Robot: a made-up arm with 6 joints.
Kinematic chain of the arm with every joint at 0, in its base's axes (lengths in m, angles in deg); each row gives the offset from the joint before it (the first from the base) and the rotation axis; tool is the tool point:
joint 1: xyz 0 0 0.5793 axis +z
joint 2: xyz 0 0 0 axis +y
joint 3: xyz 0 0 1.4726 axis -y
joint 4: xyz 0 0 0 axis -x
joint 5: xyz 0.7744 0 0 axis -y
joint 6: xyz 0 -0.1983 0 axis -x
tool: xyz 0 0 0
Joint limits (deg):
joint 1: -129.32..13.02
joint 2: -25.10..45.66
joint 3: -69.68..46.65
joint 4: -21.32..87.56
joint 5: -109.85..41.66
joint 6: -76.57..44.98
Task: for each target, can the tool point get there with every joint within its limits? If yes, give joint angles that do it. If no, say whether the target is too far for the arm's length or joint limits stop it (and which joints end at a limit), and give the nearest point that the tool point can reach.
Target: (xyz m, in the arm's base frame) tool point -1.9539 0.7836 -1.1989
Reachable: no: too far | nearest point -0.7479 -0.6002 0.8427 | short by 2.745 m
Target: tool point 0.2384 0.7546 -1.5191
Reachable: no: joint limits stop it (at a limit: joint 1, joint 2, joint 3, joint 4) | nearest point 0.8796 0.1947 0.8238 | short by 2.493 m
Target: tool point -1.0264 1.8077 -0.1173
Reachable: no: joint limits stop it (at a limit: joint 2, joint 3, joint 4) | nearest point -0.1098 0.1933 1.3179 | short by 2.347 m
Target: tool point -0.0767 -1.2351 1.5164
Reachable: yes | joints -85.81 22.68 -17.85 32.77 -35.12 35.59
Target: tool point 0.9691 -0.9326 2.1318
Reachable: yes | joints -35.67 23.25 34.64 13.87 -81.98 -53.08
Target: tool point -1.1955 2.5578 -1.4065
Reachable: no: too far | nearest point -0.0941 0.2014 1.3179 | short by 3.767 m
